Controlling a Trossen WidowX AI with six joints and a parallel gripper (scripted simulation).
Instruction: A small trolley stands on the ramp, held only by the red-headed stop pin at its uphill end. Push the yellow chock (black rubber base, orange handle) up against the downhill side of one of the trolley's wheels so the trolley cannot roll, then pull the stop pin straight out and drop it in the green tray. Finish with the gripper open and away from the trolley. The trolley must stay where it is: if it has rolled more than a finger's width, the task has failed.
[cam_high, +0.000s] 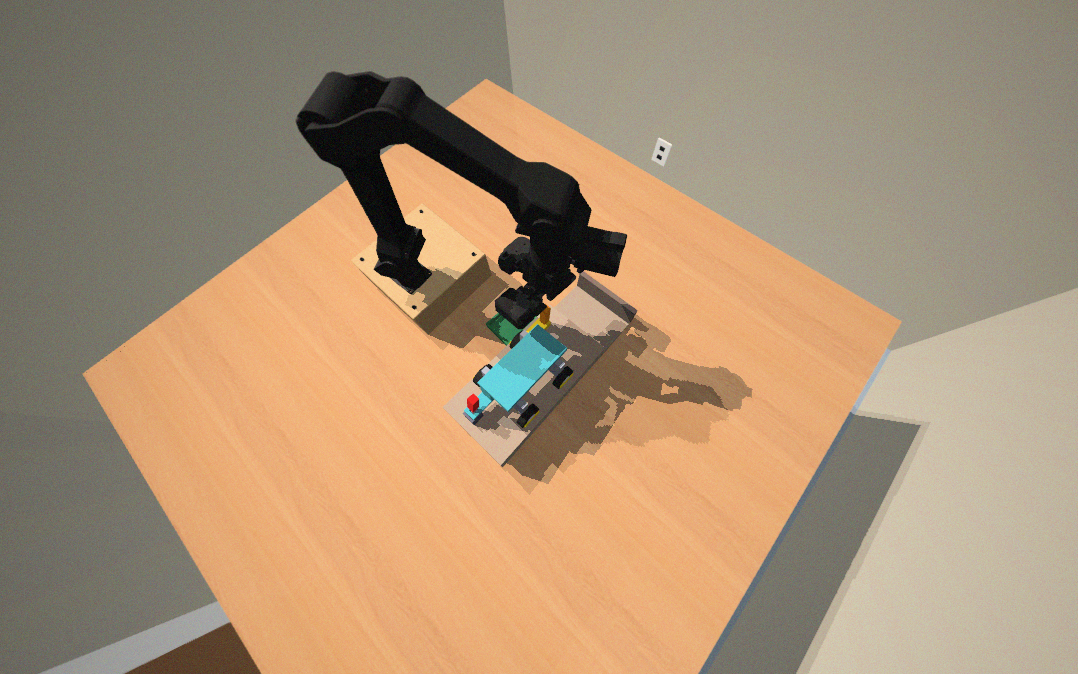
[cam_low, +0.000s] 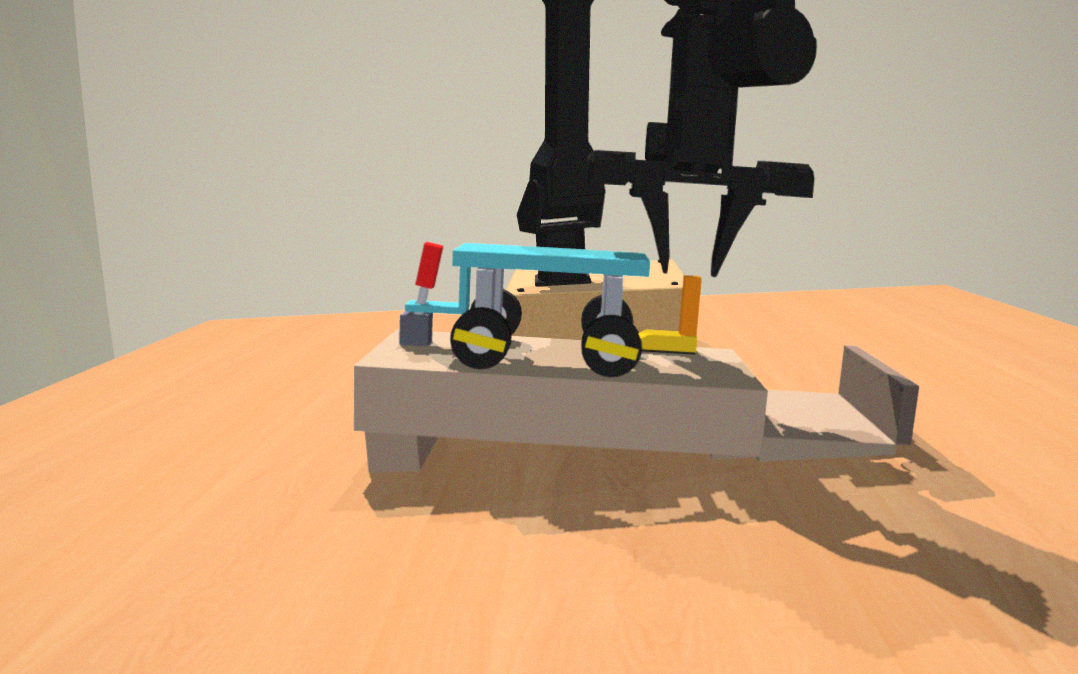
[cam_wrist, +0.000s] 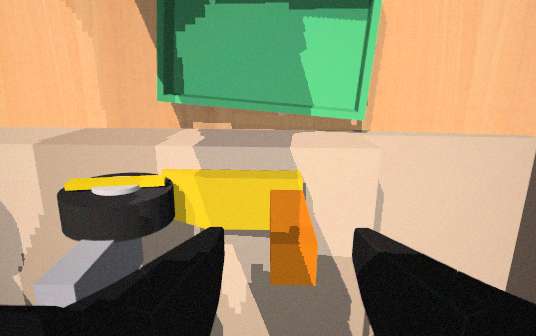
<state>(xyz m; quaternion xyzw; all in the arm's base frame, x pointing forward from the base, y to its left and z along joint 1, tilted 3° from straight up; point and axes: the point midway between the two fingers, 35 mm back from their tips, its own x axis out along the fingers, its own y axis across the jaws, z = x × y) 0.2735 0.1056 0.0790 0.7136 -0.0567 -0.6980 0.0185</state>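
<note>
The yellow chock lies 1 cm ahead of my gripper tip, 2 cm to the right of it and 4 cm below it. Round my gripper tip: ramp (5 cm ahead, 12 cm to the right, 8 cm below); then trolley (5 cm ahead, 12 cm to the right, 2 cm below); then green tray (6 cm behind, 2 cm to the right, 13 cm below).
</note>
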